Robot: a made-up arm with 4 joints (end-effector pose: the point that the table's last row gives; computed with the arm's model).
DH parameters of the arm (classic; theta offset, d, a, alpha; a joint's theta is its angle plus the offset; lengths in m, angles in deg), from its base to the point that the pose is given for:
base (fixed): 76.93 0 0.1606 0
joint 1: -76.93 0.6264 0.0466 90
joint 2: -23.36 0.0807 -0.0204 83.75
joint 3: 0 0.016 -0.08 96.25
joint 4: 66.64 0.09 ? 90
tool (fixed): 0 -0.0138 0 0
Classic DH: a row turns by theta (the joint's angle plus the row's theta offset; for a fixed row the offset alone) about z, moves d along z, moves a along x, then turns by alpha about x.
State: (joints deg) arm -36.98 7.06 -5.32 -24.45
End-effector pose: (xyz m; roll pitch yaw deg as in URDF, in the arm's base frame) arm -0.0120 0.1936 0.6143 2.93 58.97 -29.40
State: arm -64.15 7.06 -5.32 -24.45
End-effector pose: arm 0.0103 0.2116 0.6143 2.93 58.97 -56.57
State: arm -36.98 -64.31 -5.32 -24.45
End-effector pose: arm 0.0373 0.1564 0.7245 171.88 49.28 137.04
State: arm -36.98 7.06 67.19 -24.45
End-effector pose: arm 0.1022 0.1275 0.5742 -15.08 41.92 -113.45
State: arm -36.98 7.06 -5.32 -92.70
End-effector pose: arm 0.0094 0.1797 0.6327 1.53 -9.24 -32.16
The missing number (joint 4, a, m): 0.0244
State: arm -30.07 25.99 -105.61 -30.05
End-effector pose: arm -0.0884 0.0270 0.6007 7.34 43.11 79.74
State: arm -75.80 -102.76 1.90 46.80
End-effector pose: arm 0.0690 0.0715 0.7426 -177.00 -59.33 102.73
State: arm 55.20 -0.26 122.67 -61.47
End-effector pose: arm 0.1728 0.2049 0.5715 -10.78 -12.40 -64.50
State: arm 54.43 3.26 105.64 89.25
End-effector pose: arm 0.1140 0.2622 0.5824 -165.95 34.54 137.45
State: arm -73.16 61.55 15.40 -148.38
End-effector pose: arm 0.0559 0.1643 0.5944 161.68 -58.07 110.53
